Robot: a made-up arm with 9 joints. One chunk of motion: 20 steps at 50 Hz.
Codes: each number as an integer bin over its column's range. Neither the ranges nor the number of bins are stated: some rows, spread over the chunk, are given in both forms.
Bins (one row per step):
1: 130 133 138 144 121 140
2: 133 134 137 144 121 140
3: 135 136 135 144 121 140
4: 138 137 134 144 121 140
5: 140 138 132 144 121 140
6: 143 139 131 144 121 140
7: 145 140 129 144 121 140
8: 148 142 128 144 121 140
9: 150 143 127 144 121 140
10: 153 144 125 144 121 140
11: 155 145 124 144 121 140
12: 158 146 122 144 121 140
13: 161 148 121 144 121 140
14: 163 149 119 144 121 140
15: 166 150 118 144 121 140
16: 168 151 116 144 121 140
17: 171 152 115 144 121 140
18: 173 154 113 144 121 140
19: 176 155 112 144 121 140
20: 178 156 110 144 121 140
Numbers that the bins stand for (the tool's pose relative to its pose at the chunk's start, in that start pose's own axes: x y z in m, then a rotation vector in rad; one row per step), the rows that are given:
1: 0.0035 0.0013 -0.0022 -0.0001 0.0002 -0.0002
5: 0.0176 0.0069 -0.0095 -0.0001 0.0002 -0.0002
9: 0.0318 0.0126 -0.0156 -0.0001 0.0002 -0.0002
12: 0.0431 0.0160 -0.0217 -0.0001 0.0002 -0.0002
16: 0.0572 0.0217 -0.0290 -0.0001 0.0002 -0.0002
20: 0.0713 0.0274 -0.0363 -0.0001 0.0002 -0.0002
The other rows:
2: 0.0078 0.0024 -0.0035 -0.0001 0.0002 -0.0002
3: 0.0106 0.0047 -0.0059 -0.0001 0.0002 -0.0002
4: 0.0148 0.0058 -0.0071 -0.0001 0.0002 -0.0002
6: 0.0219 0.0081 -0.0107 -0.0001 0.0002 -0.0002
7: 0.0247 0.0092 -0.0132 -0.0001 0.0002 -0.0002
8: 0.0289 0.0115 -0.0144 -0.0001 0.0002 -0.0002
10: 0.0360 0.0138 -0.0180 -0.0001 0.0002 -0.0002
11: 0.0388 0.0149 -0.0193 -0.0001 0.0002 -0.0002
13: 0.0473 0.0183 -0.0229 -0.0001 0.0002 -0.0002
14: 0.0501 0.0195 -0.0253 -0.0001 0.0002 -0.0002
15: 0.0544 0.0206 -0.0265 -0.0001 0.0002 -0.0002
17: 0.0614 0.0229 -0.0302 -0.0001 0.0002 -0.0002
18: 0.0642 0.0251 -0.0326 -0.0001 0.0002 -0.0002
19: 0.0685 0.0263 -0.0338 -0.0001 0.0002 -0.0002

